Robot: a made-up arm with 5 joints.
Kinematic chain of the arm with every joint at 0, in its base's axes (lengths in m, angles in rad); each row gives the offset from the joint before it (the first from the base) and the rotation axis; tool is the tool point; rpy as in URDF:
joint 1: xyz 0.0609 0 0.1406 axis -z
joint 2: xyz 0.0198 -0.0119 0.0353 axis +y
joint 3: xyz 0.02 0 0.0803 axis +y
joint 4: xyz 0.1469 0 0.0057 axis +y
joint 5: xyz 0.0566 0.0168 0 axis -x
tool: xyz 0 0 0 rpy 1.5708 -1.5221 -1.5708
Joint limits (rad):
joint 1: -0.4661..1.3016
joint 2: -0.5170..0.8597
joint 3: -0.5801..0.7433
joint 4: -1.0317..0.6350
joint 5: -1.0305..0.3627
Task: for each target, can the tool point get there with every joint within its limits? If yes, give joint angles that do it. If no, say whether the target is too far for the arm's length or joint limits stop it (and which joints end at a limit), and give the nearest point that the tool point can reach.
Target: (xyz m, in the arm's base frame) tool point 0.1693 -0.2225 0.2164
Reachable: yes | joints 1.1371 0.1670 -0.0954 0.4991 -0.4104
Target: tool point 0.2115 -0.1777 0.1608
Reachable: yes | joints 0.8889 0.2062 0.1633 0.4637 -0.8675
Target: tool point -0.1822 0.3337 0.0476
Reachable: no: too far | nearest point 0.1120 0.0312 0.0217 | short by 0.423 m
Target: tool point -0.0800 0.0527 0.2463
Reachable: no: joint limits stop it (at a limit: joint 1, joint 2, joint 3, joint 4) | nearest point 0.0850 0.0176 0.4369 | short by 0.255 m
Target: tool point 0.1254 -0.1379 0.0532
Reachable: yes | joints 1.1655 0.4887 0.6033 0.4025 -0.2578
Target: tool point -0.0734 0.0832 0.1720
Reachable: no: joint limits stop it (at a limit: joint 1, joint 2, joint 3, joint 4) | nearest point 0.1120 0.0312 0.0217 | short by 0.244 m
